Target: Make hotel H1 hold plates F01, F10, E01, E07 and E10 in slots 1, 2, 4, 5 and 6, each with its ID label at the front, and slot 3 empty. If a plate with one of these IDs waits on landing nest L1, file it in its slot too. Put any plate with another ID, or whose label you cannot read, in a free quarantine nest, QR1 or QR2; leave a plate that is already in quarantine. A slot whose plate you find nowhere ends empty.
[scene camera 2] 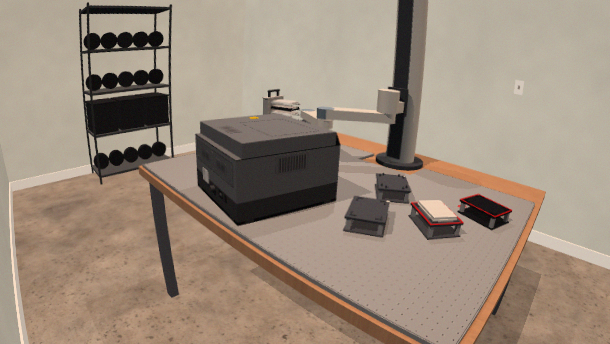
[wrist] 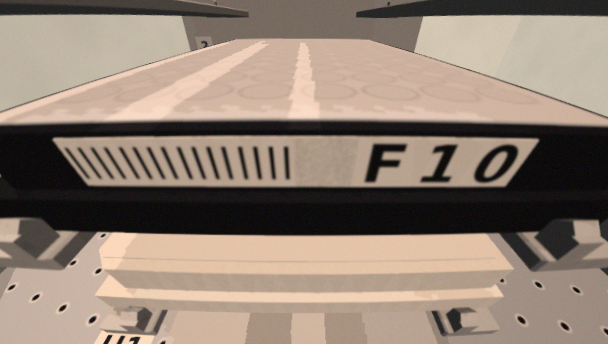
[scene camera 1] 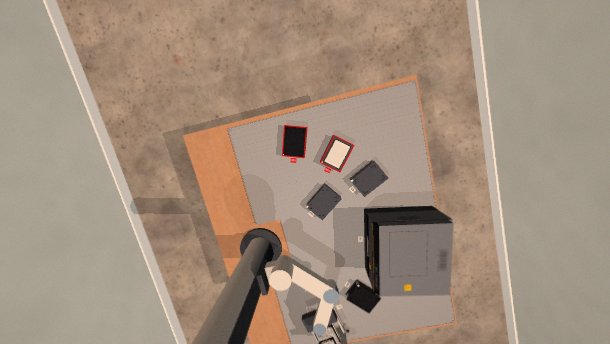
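Plate F10 (wrist: 300, 212) fills the middle of the wrist view, pale on top with a black front. Its ID label faces me, and a "2" tag (wrist: 203, 43) stands behind it. A cream plate (wrist: 305, 275) lies in the slot below, with no label visible on its front. Hotel H1 (scene camera 2: 267, 106) stands behind the grey instrument in scene camera 2; upper plates (scene camera 2: 285, 103) show at its side. My gripper (scene camera 1: 327, 333) is open and empty at the hotel's front, close to F10's level; its fingers do not show in the wrist view.
A red-rimmed nest (scene camera 1: 284, 135) has a black top; another (scene camera 1: 349, 144) bears a cream plate (scene camera 1: 337, 153). Dark nests (scene camera 1: 323, 201) (scene camera 1: 369, 178) (scene camera 1: 363, 296) (scene camera 1: 311, 318) stand on the table. The large grey instrument (scene camera 1: 409, 252) (scene camera 2: 280, 175) stands near the hotel.
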